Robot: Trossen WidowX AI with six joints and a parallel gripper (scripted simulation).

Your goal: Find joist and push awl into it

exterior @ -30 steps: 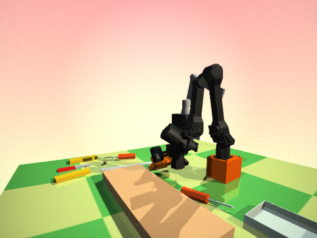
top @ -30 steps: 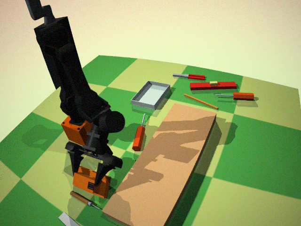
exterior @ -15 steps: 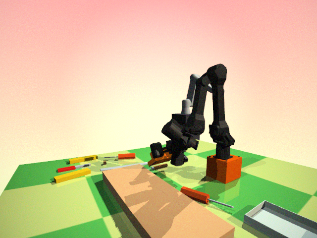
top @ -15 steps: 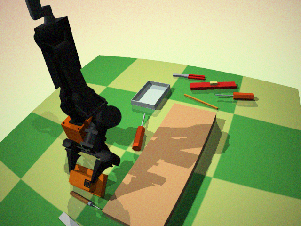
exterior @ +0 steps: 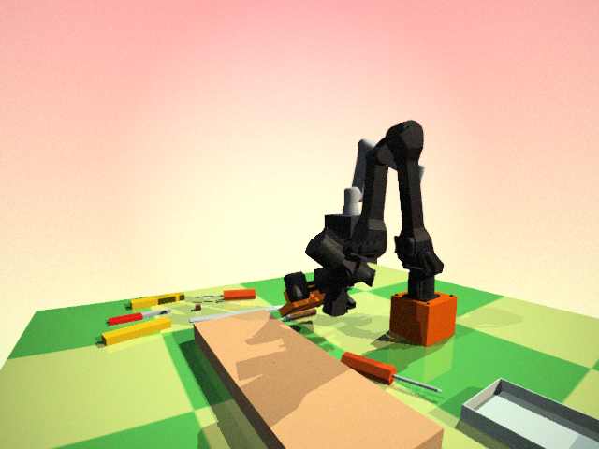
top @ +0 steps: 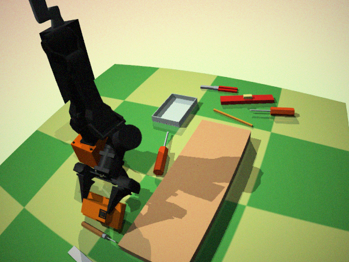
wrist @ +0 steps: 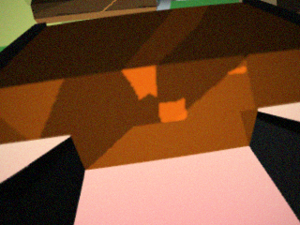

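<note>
Right now the awl is 4 cm to the right of my gripper tip and 9 cm below it. Also, from my gripper tip: orange stud finder 2 cm ahead, 1 cm below; grey card 9 cm ahead, 15 cm to the right, 9 cm below; grey tray 1 cm behind, 54 cm to the left, 8 cm below.
</note>
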